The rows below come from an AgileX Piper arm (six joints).
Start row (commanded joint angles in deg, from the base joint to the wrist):
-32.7 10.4 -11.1 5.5 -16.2 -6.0
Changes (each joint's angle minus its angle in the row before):
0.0 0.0 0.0 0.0 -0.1 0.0
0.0 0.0 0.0 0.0 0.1 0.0
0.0 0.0 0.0 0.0 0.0 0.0
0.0 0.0 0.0 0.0 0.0 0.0
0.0 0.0 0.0 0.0 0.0 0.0
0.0 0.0 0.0 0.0 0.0 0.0
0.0 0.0 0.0 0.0 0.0 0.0
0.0 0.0 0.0 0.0 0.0 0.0
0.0 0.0 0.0 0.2 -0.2 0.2
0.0 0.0 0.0 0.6 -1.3 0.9
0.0 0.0 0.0 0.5 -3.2 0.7
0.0 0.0 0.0 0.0 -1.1 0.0
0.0 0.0 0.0 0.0 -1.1 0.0
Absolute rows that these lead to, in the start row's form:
-32.7 10.4 -11.1 5.5 -16.3 -6.0
-32.7 10.4 -11.1 5.5 -16.2 -6.0
-32.7 10.4 -11.1 5.5 -16.2 -6.0
-32.7 10.4 -11.1 5.5 -16.2 -6.0
-32.7 10.4 -11.1 5.5 -16.2 -6.0
-32.7 10.4 -11.1 5.5 -16.2 -6.0
-32.7 10.4 -11.1 5.5 -16.2 -6.0
-32.7 10.4 -11.1 5.5 -16.2 -6.0
-32.7 10.4 -11.1 5.7 -16.4 -5.8
-32.7 10.4 -11.1 6.3 -17.7 -4.9
-32.7 10.4 -11.1 6.8 -20.9 -4.2
-32.7 10.4 -11.1 6.8 -22.0 -4.2
-32.7 10.4 -11.1 6.8 -23.1 -4.2

